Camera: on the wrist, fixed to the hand. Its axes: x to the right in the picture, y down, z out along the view.
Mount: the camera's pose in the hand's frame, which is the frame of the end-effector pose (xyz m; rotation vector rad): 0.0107 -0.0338 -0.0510 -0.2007 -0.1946 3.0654
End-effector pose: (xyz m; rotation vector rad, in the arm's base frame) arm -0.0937 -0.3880 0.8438 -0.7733 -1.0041 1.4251
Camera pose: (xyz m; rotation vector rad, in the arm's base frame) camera -0.0347 -0.3716 0.8544 0.9982 -0.5463 -1.3437
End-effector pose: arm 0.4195 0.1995 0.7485 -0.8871 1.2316 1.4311
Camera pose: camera 0.4460 0.1512 0.7197 -1.1773 -0.7323 -1.3557
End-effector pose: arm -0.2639 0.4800 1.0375 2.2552 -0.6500 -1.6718
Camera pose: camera -0.2062 0.5011 1.0286 -0.5599 -1.7299 0.1088
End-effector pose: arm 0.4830 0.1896 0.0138 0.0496 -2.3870 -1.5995
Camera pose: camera 0.4808 0.1284 0.0032 -2.0834 -0.0378 0.1465
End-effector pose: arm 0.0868 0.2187 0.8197 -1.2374 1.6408 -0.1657
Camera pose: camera 0.0694 0.1727 0.8576 1.8543 1.5008 1.7393
